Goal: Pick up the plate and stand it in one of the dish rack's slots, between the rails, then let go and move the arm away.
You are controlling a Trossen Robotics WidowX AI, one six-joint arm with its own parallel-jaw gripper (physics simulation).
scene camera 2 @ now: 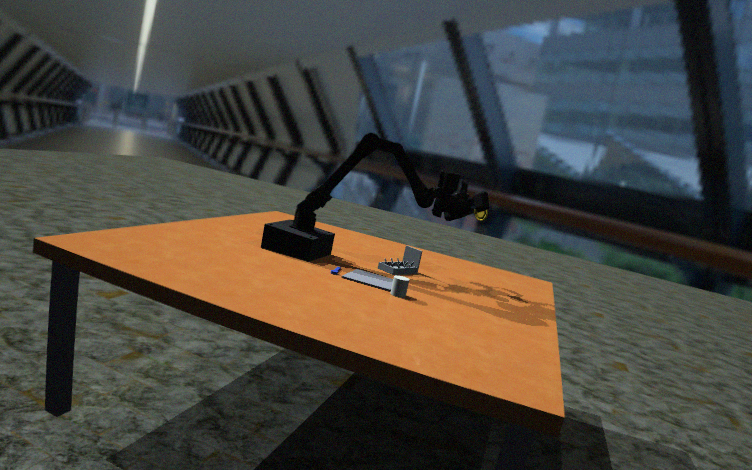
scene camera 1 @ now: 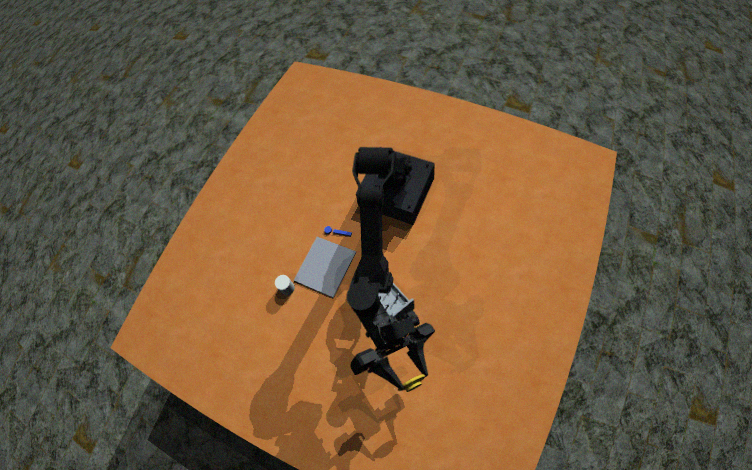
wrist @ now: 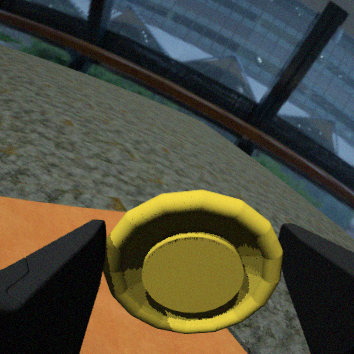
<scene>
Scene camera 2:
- gripper
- grey dish rack: on the table
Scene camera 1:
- gripper
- grey dish rack
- grey mat
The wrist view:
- gripper
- yellow plate: held by the gripper
</scene>
